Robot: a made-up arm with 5 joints.
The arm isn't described. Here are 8 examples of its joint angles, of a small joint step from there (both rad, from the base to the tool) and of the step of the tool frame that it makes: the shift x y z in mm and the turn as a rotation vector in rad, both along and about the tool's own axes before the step.
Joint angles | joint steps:
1: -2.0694 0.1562 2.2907 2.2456 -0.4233 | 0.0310 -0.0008 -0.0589 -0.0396 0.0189
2: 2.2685 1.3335 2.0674 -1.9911 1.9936 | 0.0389 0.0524 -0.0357 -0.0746 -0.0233
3: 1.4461 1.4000 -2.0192 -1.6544 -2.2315 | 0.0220 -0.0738 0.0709 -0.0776 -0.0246
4: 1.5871 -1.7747 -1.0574 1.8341 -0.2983 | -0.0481 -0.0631 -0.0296 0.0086 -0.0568
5: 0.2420 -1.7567 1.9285 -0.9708 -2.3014 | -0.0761 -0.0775 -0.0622 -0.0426 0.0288
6: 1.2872 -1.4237 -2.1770 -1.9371 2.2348 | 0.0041 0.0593 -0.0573 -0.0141 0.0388
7: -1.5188 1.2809 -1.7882 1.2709 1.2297 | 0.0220 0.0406 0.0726 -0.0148 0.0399
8: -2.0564 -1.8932 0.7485 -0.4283 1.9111 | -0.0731 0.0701 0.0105 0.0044 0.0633
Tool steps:
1: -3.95 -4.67 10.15 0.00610 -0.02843 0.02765
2: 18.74 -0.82 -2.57 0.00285 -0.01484 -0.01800
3: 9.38 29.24 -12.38 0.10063 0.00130 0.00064
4: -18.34 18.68 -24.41 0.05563 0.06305 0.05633
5: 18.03 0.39 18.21 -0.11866 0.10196 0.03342
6: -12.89 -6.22 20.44 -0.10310 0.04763 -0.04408
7: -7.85 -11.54 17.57 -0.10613 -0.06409 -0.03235
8: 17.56 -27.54 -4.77 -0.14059 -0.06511 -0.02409
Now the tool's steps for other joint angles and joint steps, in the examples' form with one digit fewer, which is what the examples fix.
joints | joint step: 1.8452 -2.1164 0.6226 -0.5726 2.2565 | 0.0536 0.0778 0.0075 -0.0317 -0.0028
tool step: -19.9 7.0 -6.7 -0.0370 -0.0361 0.0375
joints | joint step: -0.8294 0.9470 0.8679 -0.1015 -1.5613 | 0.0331 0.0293 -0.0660 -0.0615 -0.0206
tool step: 13.3 8.8 5.2 -0.0251 -0.0414 0.0580
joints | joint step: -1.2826 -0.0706 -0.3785 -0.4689 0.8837 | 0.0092 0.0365 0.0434 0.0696 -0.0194
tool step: 6.9 2.4 -3.9 0.0103 -0.0109 0.0838
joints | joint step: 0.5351 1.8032 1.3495 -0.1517 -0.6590 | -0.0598 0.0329 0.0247 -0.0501 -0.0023
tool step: -8.7 4.0 -22.6 0.0583 0.0138 0.0273
